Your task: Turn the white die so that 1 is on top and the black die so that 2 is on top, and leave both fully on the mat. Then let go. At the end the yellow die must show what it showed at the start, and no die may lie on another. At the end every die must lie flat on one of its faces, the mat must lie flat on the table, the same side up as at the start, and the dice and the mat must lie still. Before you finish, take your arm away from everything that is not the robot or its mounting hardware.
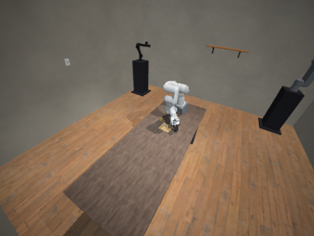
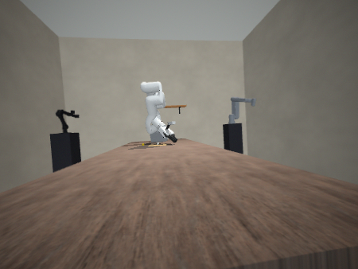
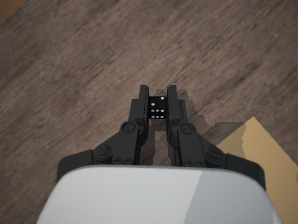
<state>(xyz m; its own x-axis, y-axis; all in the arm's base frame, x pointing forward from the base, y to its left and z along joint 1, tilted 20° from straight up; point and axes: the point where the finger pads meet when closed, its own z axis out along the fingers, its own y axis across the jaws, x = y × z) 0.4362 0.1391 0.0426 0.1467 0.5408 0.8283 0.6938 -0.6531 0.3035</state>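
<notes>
My hand is 13 cm to the left of the white die, 3 cm above it and 2 cm past it. Round my hand: tan mat 13 cm to the right, 4 cm below; small yellow die 26 cm to the right, 9 cm behind, 3 cm below; black die 1 cm below.
</notes>
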